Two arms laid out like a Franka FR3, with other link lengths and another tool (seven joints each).
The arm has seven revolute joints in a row. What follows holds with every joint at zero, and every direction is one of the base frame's.
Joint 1 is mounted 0.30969 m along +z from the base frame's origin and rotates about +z.
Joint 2 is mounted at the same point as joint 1 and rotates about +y.
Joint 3 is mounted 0.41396 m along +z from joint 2 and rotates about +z.
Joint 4 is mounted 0.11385 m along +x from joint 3 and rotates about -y.
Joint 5 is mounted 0.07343 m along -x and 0.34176 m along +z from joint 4 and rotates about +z.
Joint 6 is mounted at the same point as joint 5 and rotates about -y.
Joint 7 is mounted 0.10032 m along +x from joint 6 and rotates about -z.
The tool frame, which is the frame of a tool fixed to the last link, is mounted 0.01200 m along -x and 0.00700 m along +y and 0.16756 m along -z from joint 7; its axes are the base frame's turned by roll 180.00, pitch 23.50 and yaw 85.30 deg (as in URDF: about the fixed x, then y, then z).
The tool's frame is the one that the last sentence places.
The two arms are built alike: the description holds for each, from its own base.
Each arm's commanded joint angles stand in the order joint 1, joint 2, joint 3, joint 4, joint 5, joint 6, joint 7.
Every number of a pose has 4 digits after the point. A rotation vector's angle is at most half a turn.
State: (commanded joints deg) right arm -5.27 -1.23 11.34 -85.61 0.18 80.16 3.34; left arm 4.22 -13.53 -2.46 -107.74 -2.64 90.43 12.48
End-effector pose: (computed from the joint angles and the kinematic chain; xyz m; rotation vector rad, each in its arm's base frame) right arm 0.5103 0.0640 0.6587 2.0387 2.0006 -0.5122; left arm 0.4388 0.0127 0.6135 2.2504 1.7395 -0.5797
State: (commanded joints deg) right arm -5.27 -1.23 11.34 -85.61 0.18 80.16 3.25; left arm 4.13 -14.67 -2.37 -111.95 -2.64 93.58 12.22
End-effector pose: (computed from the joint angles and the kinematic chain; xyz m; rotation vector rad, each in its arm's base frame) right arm 0.5103 0.0640 0.6587 2.0371 2.0021 -0.5118; left arm 0.4325 0.0128 0.5952 2.2438 1.7470 -0.5760
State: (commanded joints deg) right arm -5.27 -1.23 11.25 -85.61 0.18 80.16 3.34; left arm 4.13 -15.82 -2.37 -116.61 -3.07 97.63 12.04
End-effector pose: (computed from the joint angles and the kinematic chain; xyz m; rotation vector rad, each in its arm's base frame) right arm 0.5104 0.0632 0.6587 2.0405 1.9991 -0.5125; left arm 0.4267 0.0119 0.5745 2.2313 1.7468 -0.5670
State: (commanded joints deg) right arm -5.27 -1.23 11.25 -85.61 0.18 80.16 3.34; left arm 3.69 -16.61 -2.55 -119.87 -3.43 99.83 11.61
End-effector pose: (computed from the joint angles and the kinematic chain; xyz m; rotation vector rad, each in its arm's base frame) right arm 0.5104 0.0632 0.6587 2.0405 1.9991 -0.5125; left arm 0.4200 0.0063 0.5590 2.2287 1.7471 -0.5760
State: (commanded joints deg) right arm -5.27 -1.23 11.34 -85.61 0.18 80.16 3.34; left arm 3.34 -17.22 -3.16 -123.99 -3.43 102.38 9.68
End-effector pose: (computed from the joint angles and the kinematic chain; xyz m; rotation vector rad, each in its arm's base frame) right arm 0.5103 0.0640 0.6587 2.0387 2.0006 -0.5122; left arm 0.4112 -0.0011 0.5361 2.2141 1.7808 -0.5893
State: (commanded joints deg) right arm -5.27 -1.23 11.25 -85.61 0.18 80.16 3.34; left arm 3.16 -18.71 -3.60 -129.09 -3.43 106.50 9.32
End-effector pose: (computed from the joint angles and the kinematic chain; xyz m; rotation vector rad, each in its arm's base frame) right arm 0.5104 0.0632 0.6587 2.0405 1.9991 -0.5125; left arm 0.3991 -0.0051 0.5143 2.2168 1.7807 -0.5748
